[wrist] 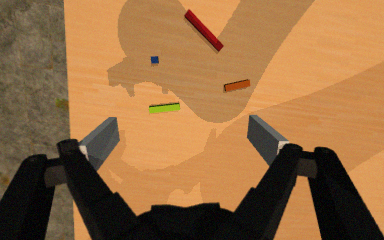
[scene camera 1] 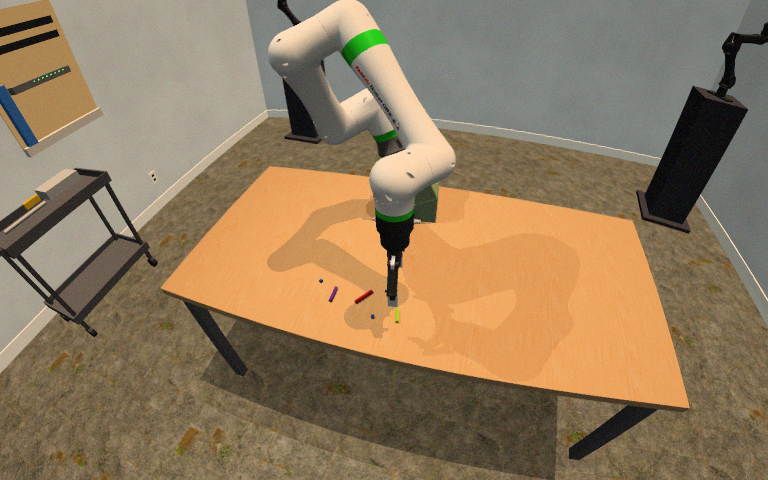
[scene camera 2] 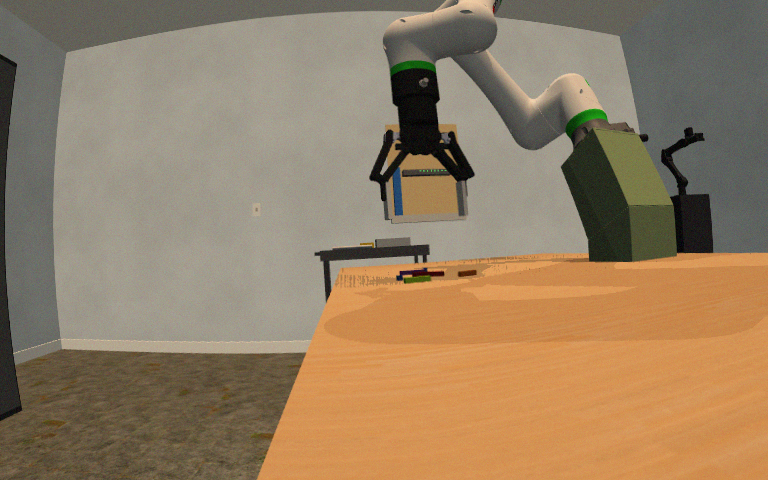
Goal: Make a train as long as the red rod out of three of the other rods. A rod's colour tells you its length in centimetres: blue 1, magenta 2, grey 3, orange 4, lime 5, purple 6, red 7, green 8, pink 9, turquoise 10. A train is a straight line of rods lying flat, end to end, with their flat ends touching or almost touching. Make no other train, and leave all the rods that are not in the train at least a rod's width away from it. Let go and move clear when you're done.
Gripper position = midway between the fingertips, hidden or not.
I see my gripper (scene camera 2: 427,217).
My gripper shows as well in the wrist view (wrist: 184,127) and in scene camera 1 (scene camera 1: 395,285).
